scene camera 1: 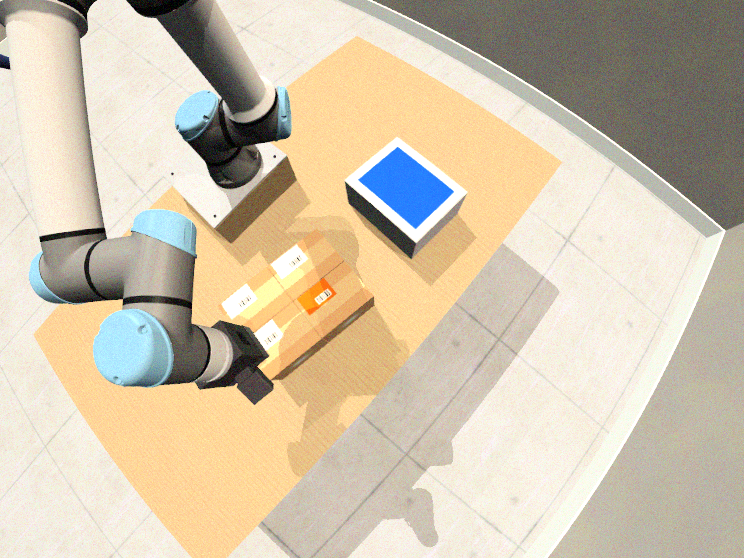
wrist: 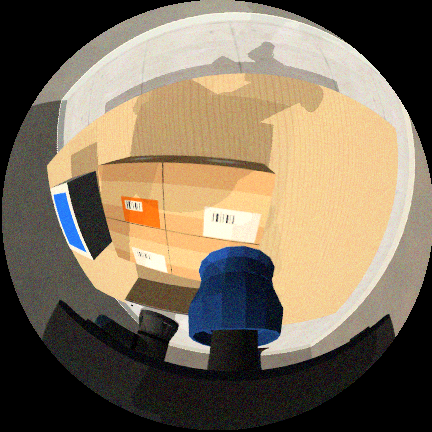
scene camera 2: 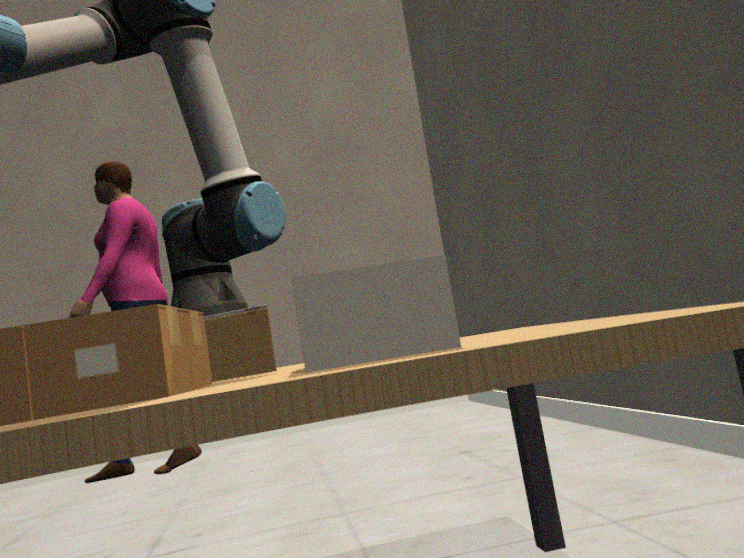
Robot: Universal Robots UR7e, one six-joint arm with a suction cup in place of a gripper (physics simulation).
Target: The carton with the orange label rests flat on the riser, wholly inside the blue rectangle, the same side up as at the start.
The suction cup (wrist: 235, 292) holds nothing. On the table rests a riser (scene camera 2: 347, 317).
The riser also shows in scene camera 1 (scene camera 1: 406, 197) and in the wrist view (wrist: 77, 203).
